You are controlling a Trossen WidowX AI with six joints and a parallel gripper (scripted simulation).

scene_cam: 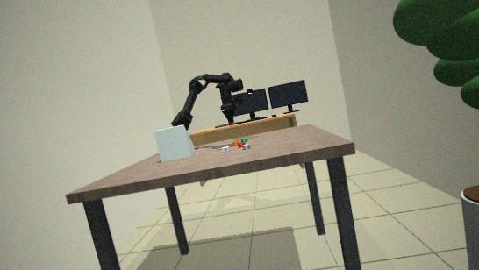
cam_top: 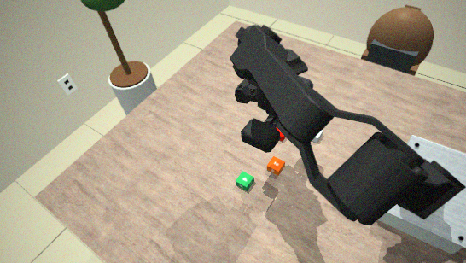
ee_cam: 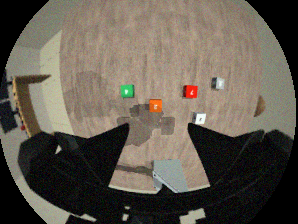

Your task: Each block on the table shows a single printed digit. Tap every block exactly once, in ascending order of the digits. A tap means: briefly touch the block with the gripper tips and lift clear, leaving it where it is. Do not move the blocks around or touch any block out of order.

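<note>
The orange block is 12 cm below my gripper tip. The rest, counted from my gripper tip: white block (5 cm behind, 13 cm to the right, 12 cm below); then red block (3 cm ahead, 10 cm to the right, 12 cm below); then green block (5 cm ahead, 7 cm to the left, 12 cm below).
</note>
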